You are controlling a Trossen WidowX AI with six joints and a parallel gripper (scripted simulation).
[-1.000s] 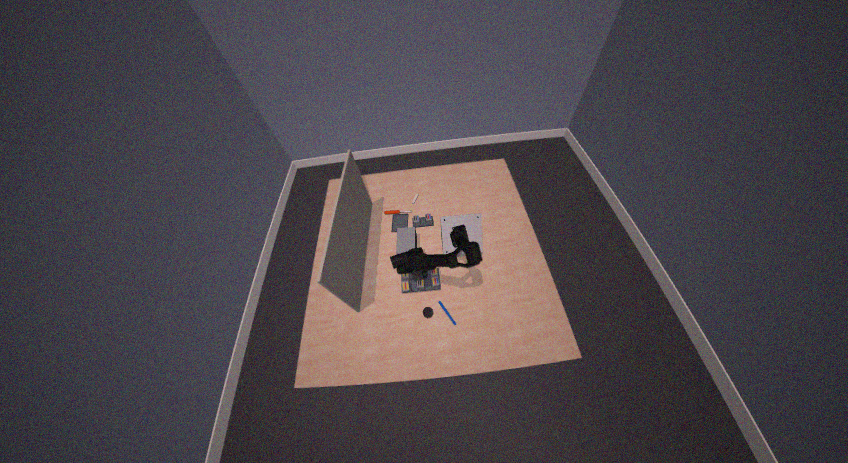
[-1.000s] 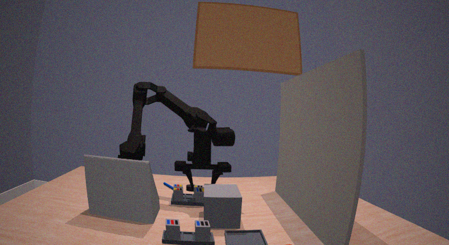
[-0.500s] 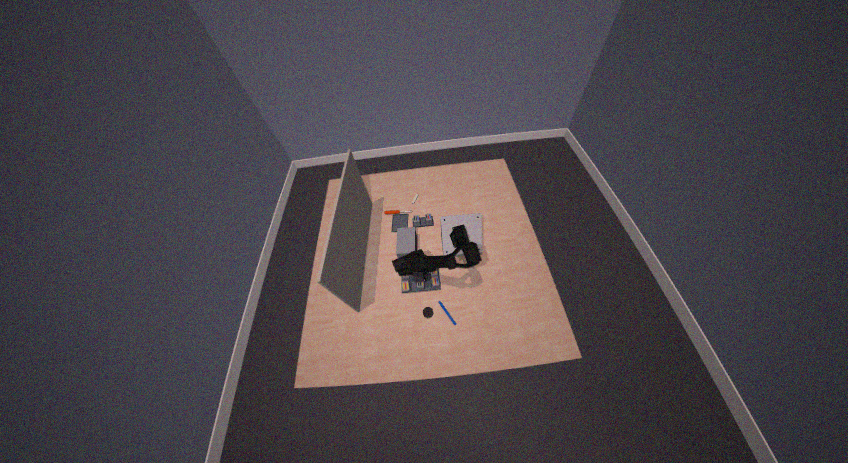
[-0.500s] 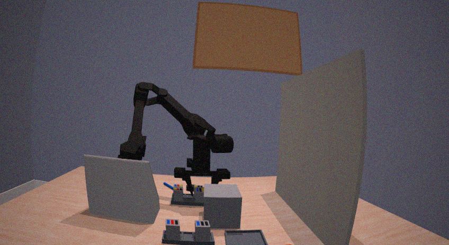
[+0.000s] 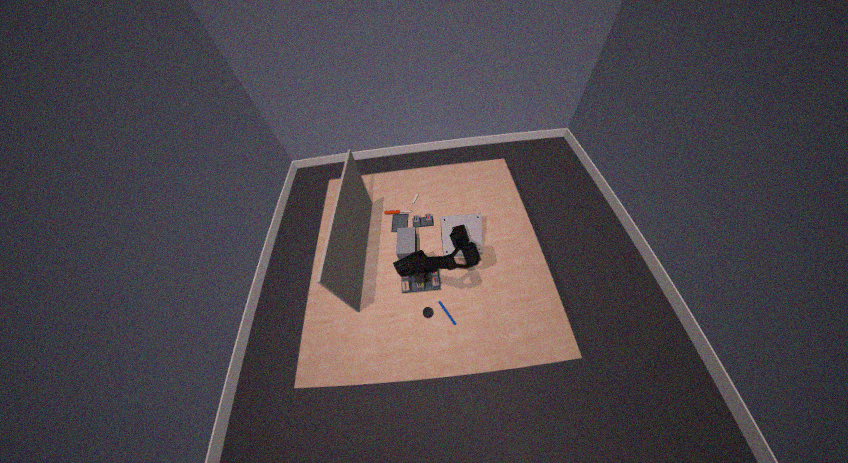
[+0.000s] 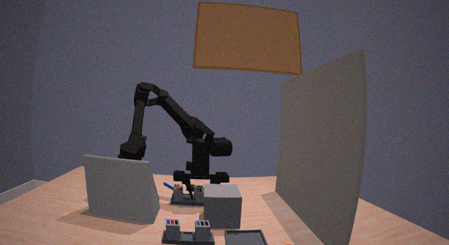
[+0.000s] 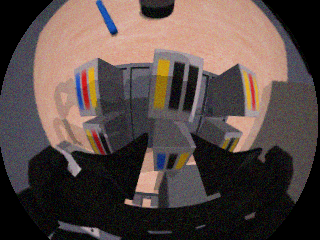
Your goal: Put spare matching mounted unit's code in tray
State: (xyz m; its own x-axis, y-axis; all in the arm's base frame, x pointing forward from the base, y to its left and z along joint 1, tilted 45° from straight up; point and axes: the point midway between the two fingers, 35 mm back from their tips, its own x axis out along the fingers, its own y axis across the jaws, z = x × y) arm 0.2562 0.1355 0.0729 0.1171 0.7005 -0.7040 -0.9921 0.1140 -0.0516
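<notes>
Right now the rack is 30 mm to the left of my gripper tip and 10 mm below it. From my gripper tip the other things lie so: black disc (10 mm behind, 200 mm to the left, 10 mm below); grey mounted unit (40 mm ahead, 160 mm to the right, 30 mm above); blue pen (100 mm behind, 220 mm to the left, 10 mm below).
</notes>
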